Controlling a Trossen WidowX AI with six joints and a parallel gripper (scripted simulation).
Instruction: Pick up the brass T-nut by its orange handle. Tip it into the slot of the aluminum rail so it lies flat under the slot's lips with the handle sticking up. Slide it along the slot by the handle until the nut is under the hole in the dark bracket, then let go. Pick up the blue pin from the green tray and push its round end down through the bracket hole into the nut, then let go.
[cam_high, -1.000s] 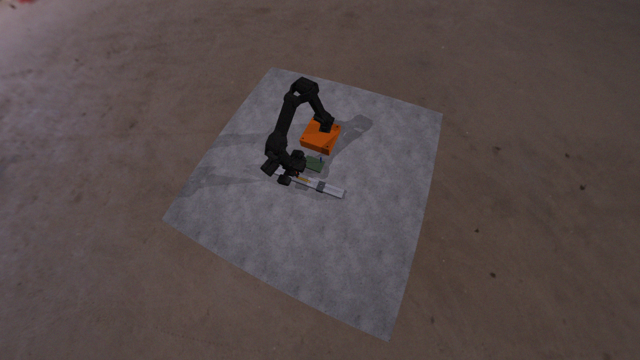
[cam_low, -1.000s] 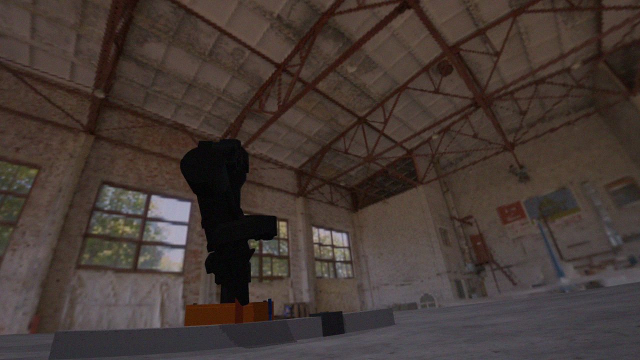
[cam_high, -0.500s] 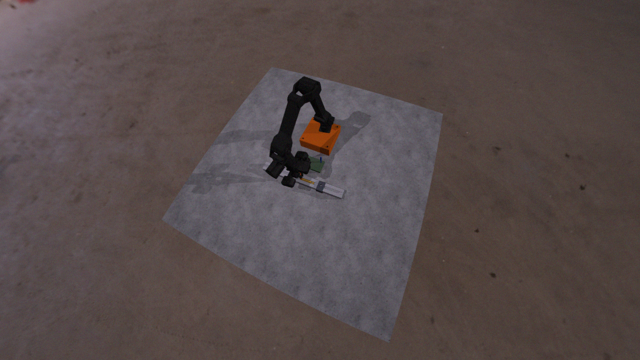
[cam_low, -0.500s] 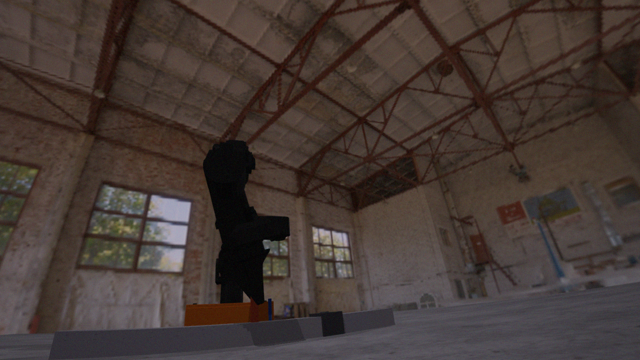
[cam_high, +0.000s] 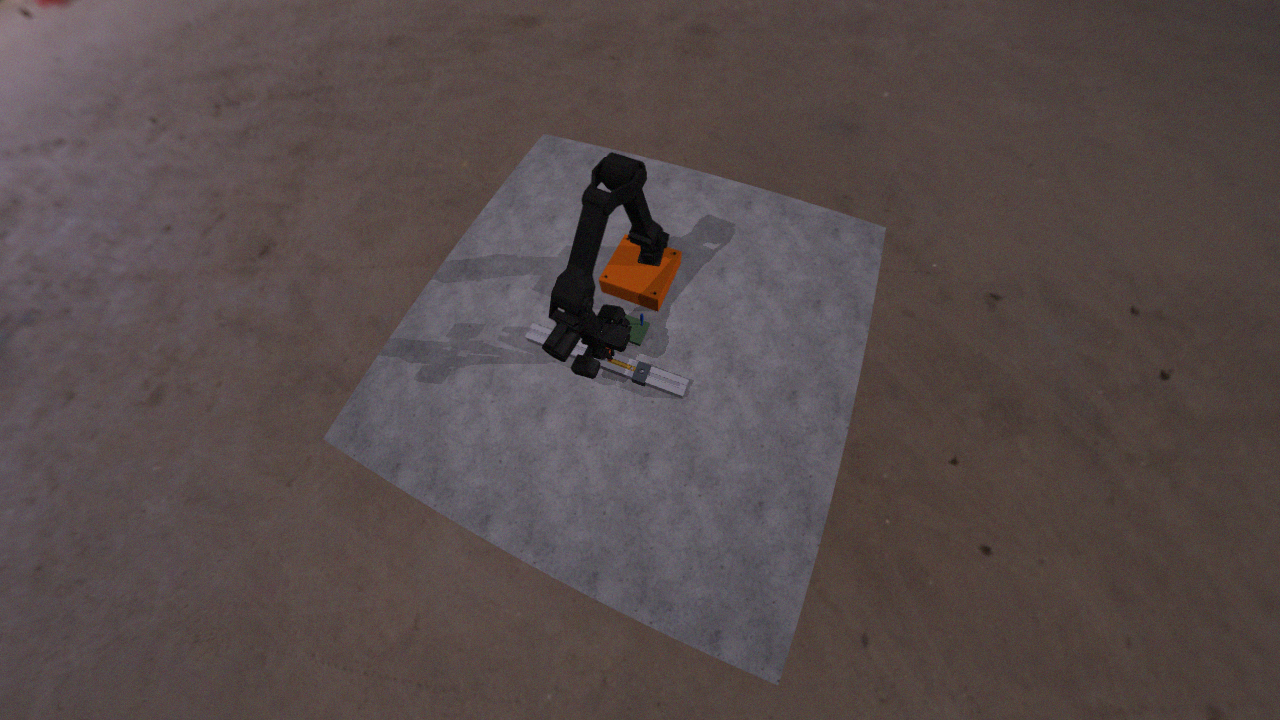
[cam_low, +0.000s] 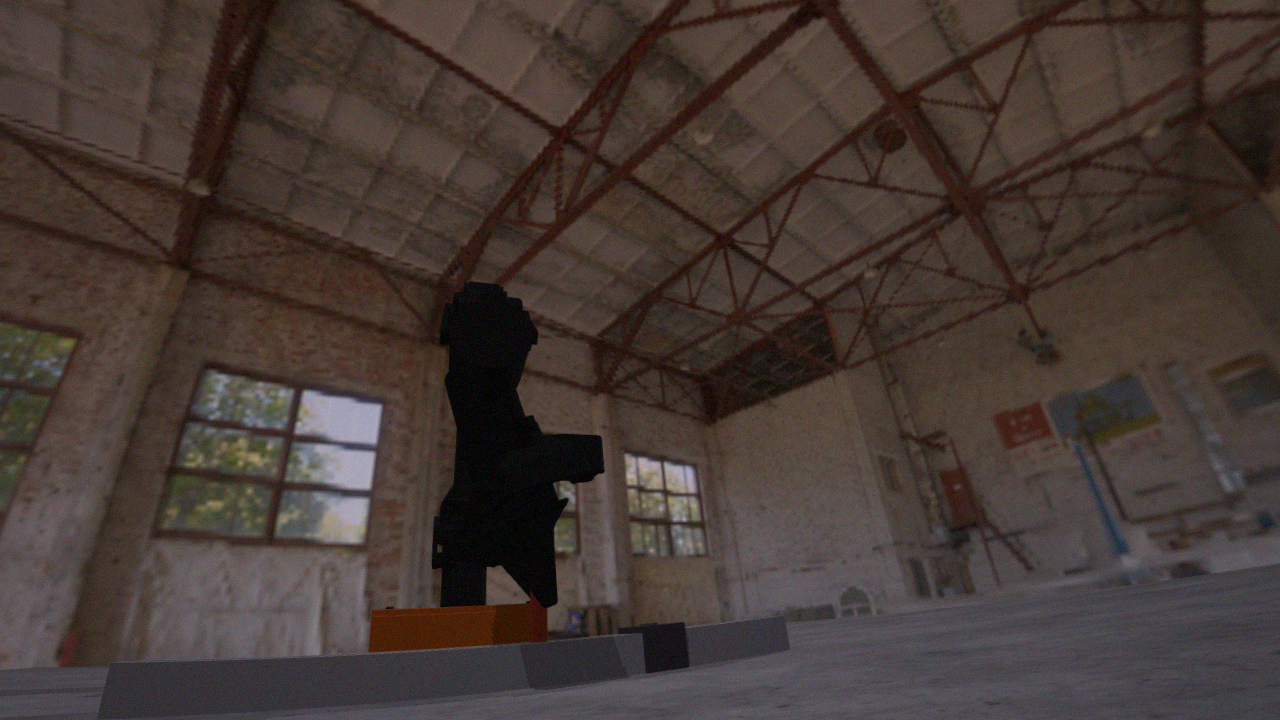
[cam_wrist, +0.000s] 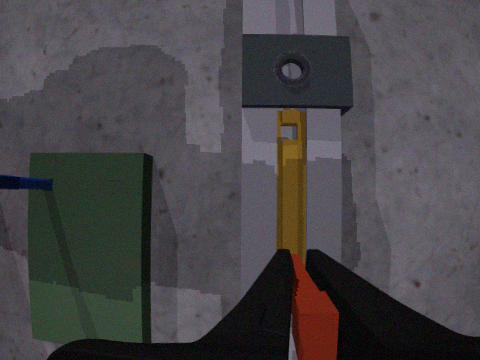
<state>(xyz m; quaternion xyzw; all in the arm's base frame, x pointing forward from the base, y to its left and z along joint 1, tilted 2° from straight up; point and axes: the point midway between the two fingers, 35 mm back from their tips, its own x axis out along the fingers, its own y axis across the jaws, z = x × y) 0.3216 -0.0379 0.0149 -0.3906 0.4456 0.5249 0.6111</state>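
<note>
Now: the blue pin 130 mm behind my gripper tip, 50 mm to the left of it and 20 mm below it. The rest, counted from my gripper tip: green tray (120 mm behind, 40 mm below, 30 mm to the left).
</note>
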